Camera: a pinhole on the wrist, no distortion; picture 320 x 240 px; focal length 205.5 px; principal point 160.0 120.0 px. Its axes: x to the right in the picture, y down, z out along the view. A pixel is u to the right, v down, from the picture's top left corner.
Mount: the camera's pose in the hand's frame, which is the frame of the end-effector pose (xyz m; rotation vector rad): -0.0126 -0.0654 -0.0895 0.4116 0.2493 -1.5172
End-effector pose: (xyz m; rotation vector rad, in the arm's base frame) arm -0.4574 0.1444 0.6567 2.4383 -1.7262 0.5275
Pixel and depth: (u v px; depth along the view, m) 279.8 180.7 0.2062
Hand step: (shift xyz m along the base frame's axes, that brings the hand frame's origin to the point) 0.2634 0.0444 -0.0109
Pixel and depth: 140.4 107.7 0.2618
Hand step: 0.1579 0.0564 -0.1479
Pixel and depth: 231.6 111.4 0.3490
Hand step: 0.3198 0.1103 -0.1473
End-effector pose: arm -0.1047 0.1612 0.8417 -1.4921 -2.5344 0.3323
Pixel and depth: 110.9 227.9 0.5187
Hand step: -0.3578 0.0547 -0.3862
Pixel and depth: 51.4 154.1 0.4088
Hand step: -0.1336 -0.0495 -0.3505
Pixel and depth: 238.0 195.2 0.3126
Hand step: -0.3311 -0.0901 -0.0628
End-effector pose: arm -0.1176 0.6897 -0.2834 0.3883 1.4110 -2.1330
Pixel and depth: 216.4 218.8 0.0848
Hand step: -0.0891 0.0466 0.0732
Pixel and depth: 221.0 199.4 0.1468
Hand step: -0.1207 0.0115 0.1209
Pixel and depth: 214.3 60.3 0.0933
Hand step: -0.0369 0.0675 0.1122
